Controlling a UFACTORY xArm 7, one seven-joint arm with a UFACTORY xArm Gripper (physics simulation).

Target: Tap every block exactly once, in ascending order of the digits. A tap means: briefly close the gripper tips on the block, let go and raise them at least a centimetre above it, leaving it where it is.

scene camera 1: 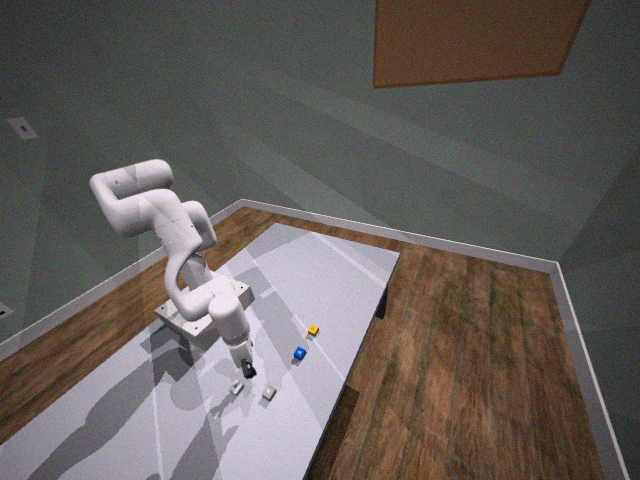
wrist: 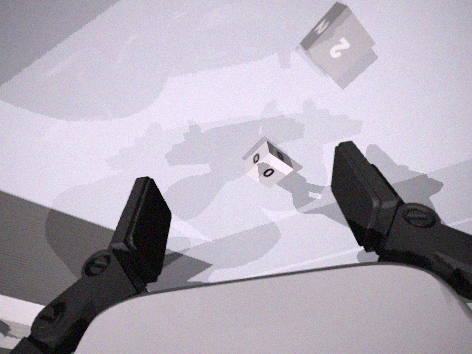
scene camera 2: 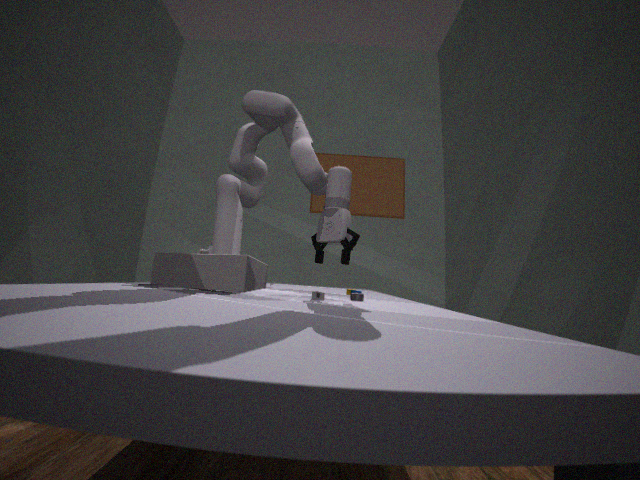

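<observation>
The white block (scene camera 1: 236,387) (scene camera 2: 317,296) (wrist: 268,172) shows the digit 0 in the wrist view. The grey block (scene camera 1: 269,392) (scene camera 2: 356,297) (wrist: 337,50) shows a 2 and lies beside it at the upper right of the wrist view. A blue block (scene camera 1: 299,353) and a yellow block (scene camera 1: 313,330) lie farther off; their digits are too small to read, and neither shows in the wrist view. My gripper (scene camera 1: 249,374) (scene camera 2: 332,258) (wrist: 245,180) is open and empty, pointing down well above the table, near the white and grey blocks. All blocks rest on the table, apart from the fingers.
The light table (scene camera 1: 320,268) (scene camera 2: 465,361) has its long edge to the right of the blocks in scene camera 1. The arm's box-shaped base (scene camera 1: 206,335) (scene camera 2: 206,271) stands at the table's other side. Arm shadows fall across the table.
</observation>
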